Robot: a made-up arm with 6 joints. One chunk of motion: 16 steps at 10 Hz.
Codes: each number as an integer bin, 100 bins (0 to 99) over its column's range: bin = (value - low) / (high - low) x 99, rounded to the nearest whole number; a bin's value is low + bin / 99 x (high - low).
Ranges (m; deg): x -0.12..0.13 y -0.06..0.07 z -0.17..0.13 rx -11..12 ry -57..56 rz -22..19
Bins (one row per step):
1: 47 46 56 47 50 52
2: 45 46 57 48 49 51
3: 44 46 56 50 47 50
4: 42 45 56 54 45 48
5: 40 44 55 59 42 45
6: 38 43 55 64 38 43
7: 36 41 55 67 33 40
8: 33 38 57 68 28 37
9: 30 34 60 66 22 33
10: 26 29 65 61 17 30
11: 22 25 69 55 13 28
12: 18 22 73 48 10 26
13: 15 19 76 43 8 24
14: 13 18 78 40 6 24
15: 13 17 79 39 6 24
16: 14 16 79 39 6 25
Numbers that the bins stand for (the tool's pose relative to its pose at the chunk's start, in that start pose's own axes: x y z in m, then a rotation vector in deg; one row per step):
1: -0.0013 0.0004 -0.0003 -0.08 0.07 -0.46
2: -0.0064 0.0004 0.0027 0.15 -1.07 -0.88
3: -0.0089 0.0004 -0.0003 0.62 -3.35 -1.29
4: -0.0139 -0.0009 -0.0003 1.55 -5.64 -2.12
5: -0.0190 -0.0022 -0.0033 2.71 -9.06 -3.36
6: -0.0240 -0.0035 -0.0033 3.87 -13.63 -4.19
7: -0.0291 -0.0062 -0.0033 4.57 -19.33 -5.43
8: -0.0367 -0.0101 0.0027 4.80 -25.04 -6.68
9: -0.0442 -0.0154 0.0118 4.33 -31.89 -8.33
10: -0.0543 -0.0219 0.0270 3.17 -37.60 -9.58
11: -0.0644 -0.0272 0.0391 1.78 -42.16 -10.40
12: -0.0745 -0.0311 0.0512 0.15 -45.59 -11.23
13: -0.0821 -0.0351 0.0603 -1.01 -47.87 -12.06
14: -0.0872 -0.0364 0.0664 -1.71 -50.15 -12.06
15: -0.0872 -0.0377 0.0694 -1.94 -50.15 -12.06
16: -0.0846 -0.0390 0.0694 -1.94 -50.15 -11.65

